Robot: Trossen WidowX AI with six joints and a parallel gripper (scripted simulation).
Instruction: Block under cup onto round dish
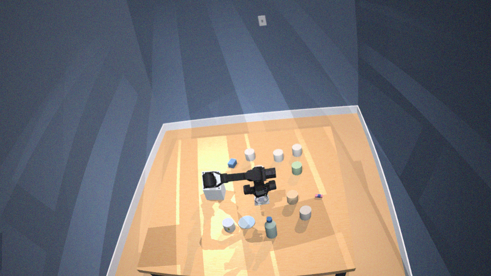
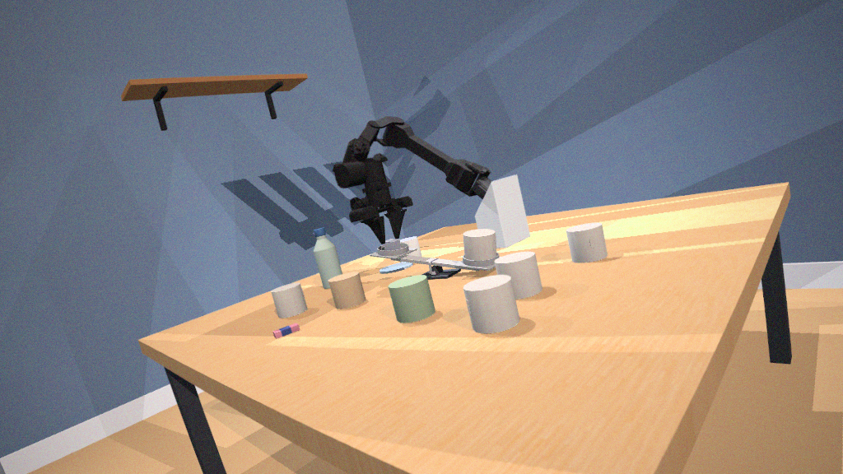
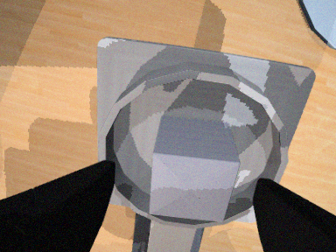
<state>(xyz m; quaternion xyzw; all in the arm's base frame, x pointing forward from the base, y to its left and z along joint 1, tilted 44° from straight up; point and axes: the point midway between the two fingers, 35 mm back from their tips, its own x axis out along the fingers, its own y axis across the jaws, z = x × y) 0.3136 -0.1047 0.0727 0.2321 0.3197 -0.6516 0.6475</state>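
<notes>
Now: the grey block 10 mm below my gripper tip. Also, from my gripper tip: round pale-blue dish 120 mm to the right, 100 mm below, 100 mm behind; tan cylinder 200 mm ahead, 60 mm below, 30 mm to the left; small balance 120 mm to the left, 60 mm below, 10 mm behind.
</notes>
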